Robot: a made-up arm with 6 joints. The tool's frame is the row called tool.
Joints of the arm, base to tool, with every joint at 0 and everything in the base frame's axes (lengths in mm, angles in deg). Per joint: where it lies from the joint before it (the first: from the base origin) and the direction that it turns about. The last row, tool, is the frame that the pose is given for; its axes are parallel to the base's.
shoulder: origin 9 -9.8 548.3 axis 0 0 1
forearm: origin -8.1 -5.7 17.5 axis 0 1 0
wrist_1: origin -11.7 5.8 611.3 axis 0 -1 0
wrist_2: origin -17.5 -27.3 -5.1 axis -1 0 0
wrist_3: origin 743.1 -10.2 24.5 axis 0 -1 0
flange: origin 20.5 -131.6 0.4 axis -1 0 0
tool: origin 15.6 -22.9 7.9
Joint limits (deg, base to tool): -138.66..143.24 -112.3..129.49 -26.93..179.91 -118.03..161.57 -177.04..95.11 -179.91..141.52
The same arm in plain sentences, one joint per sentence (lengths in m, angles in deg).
The arm has six revolute joints in a row. What follows holds with every joint at zero, and every direction is one of the base frame's. Joint 1 is mounted 0.009 m along +x and 0.0098 m along -y and 0.5483 m along +z from the base frame's origin and turns about +z, from -138.66 to 143.24 deg. Joint 2 is mounted 0.0081 m along -x and 0.0057 m along -y and 0.0175 m along +z from joint 1 and turns about +y, from -112.3 to 129.49 deg. Joint 3 is mounted 0.0117 m along -x and 0.0058 m along +y and 0.6113 m along +z from joint 2 and turns about -y, from -26.93 to 179.91 deg. Joint 4 is mounted 0.0175 m along -x and 0.0273 m along -y and 0.0051 m along -z from joint 3 and turns about -x, from -118.03 to 161.57 deg. Joint 5 is mounted 0.7431 m along +x and 0.0102 m along -y and 0.0245 m along +z from joint 4 and turns about -y, from -177.04 to 95.11 deg. Joint 6 is mounted 0.0205 m along +x and 0.1316 m along -y and 0.0004 m along +z from joint 5 and turns about -x, from -179.91 to 141.52 deg. The tool frame, which is the frame that the pose is given for, is mounted 0.0156 m along +x and 0.0229 m along -y and 0.0079 m along +z from joint 6; its axes are parallel to the base frame's.
